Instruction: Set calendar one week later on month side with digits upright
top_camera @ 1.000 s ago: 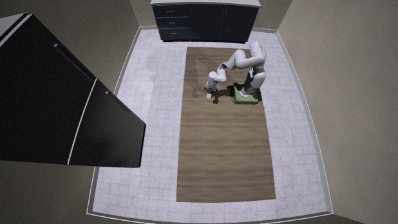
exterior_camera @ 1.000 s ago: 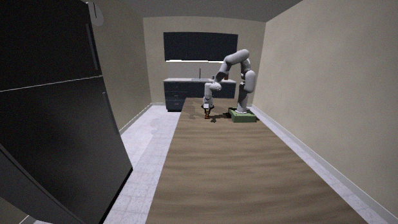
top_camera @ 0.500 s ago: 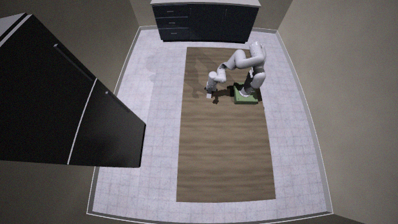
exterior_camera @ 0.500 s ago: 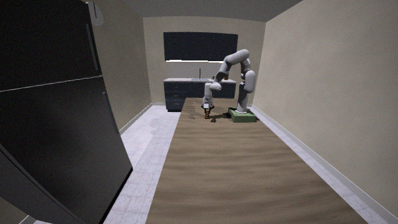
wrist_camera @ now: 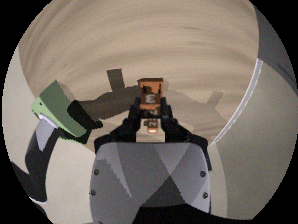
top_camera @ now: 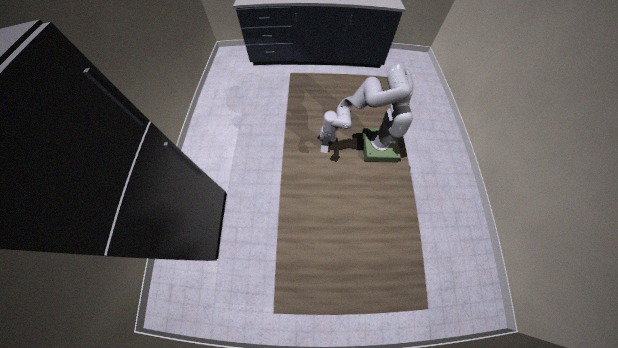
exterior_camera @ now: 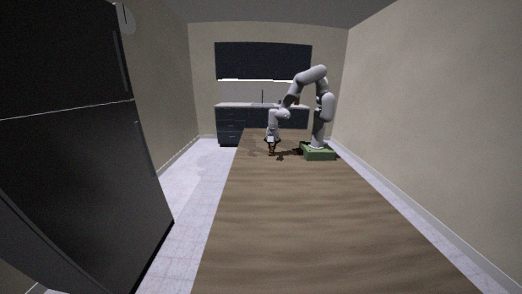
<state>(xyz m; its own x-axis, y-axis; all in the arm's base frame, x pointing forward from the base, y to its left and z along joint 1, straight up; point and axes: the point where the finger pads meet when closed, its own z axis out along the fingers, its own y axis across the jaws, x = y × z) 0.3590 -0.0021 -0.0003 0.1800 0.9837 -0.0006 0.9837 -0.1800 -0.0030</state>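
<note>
My hand is 1 cm above the calendar cube. The rest, counted from my hand: calendar tray (2 cm to the right, 7 cm below).
</note>
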